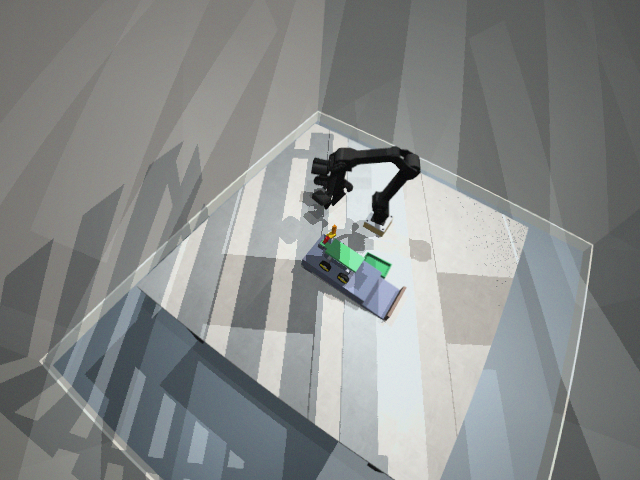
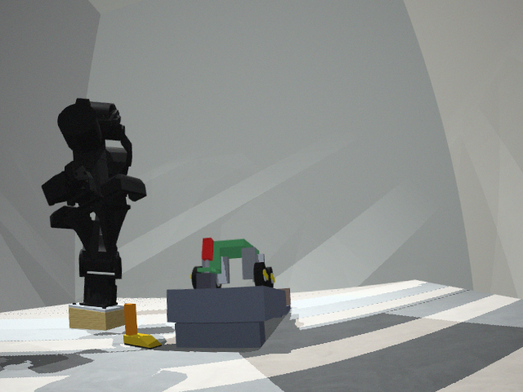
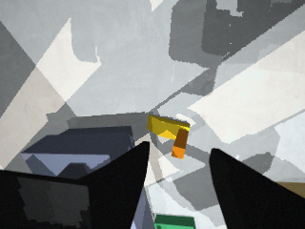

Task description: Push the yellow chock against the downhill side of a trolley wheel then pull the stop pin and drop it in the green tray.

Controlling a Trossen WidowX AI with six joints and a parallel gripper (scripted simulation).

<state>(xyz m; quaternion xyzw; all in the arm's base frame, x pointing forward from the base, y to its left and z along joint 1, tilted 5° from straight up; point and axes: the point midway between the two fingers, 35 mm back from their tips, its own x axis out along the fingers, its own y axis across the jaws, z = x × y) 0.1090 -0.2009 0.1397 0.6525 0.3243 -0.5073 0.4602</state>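
Right now my gripper tip is 4 cm short of the yellow chock, 4 cm to the right of it and 12 cm above it. Also, from my gripper tip: green trolley: 19 cm ahead, 14 cm to the left, 3 cm below; blue-grey ramp: 19 cm ahead, 15 cm to the left, 10 cm below; stop pin: 16 cm ahead, 5 cm to the left, 1 cm below.
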